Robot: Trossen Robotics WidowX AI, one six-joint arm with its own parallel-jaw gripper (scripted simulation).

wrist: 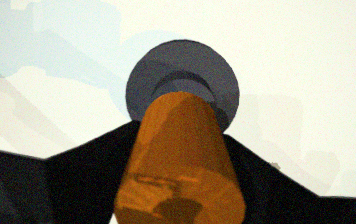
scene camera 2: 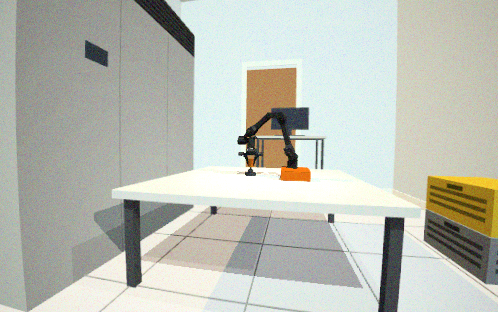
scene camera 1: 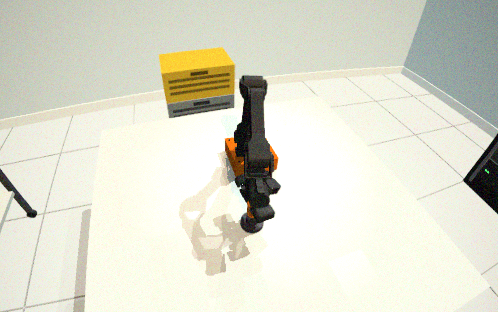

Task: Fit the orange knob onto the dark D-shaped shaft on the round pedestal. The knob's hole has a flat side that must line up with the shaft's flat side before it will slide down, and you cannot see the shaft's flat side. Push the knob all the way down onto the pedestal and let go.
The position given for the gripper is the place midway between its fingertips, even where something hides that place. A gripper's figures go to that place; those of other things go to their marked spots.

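The gripper (wrist: 179, 135) is 11 cm from the lens, and there's an orange knob (wrist: 179, 160) that's 6 cm from the lens.
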